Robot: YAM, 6 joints.
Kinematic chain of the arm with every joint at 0, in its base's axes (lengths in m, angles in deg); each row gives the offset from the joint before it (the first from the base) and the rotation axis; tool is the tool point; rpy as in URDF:
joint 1: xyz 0 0 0.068 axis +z
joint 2: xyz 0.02 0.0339 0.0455 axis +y
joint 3: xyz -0.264 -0.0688 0 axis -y
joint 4: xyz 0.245 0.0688 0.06 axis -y
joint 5: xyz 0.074 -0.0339 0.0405 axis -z
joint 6: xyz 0.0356 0 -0.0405 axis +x
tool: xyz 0 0 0 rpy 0 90 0
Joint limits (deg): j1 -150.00..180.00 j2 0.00..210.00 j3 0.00..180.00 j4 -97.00..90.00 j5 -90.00..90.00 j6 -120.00..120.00
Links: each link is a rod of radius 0.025 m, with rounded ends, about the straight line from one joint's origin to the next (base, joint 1, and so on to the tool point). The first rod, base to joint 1, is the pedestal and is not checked.
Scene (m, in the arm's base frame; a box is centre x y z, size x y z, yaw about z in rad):
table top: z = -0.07
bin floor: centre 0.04 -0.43 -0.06 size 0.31 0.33 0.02 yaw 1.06
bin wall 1: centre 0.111 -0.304 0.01 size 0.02 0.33 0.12 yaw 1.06
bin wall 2: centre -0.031 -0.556 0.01 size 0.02 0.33 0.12 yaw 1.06
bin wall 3: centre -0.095 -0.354 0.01 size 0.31 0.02 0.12 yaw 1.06
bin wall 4: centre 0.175 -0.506 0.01 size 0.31 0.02 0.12 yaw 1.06
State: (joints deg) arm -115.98 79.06 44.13 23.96 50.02 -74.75
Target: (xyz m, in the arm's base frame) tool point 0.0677 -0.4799 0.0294
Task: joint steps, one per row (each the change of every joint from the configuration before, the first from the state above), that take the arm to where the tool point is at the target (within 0.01 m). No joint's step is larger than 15 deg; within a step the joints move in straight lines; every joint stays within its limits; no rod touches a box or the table.
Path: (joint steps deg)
1: 7.33 12.75 7.43 0.71 -2.19 0.00
2: 7.34 12.76 7.43 0.72 -2.19 0.00
3: 7.33 12.75 7.44 0.71 -2.19 0.00
4: 7.33 12.75 7.43 0.72 -2.20 0.00
5: 7.33 12.75 7.43 0.71 -2.19 0.00

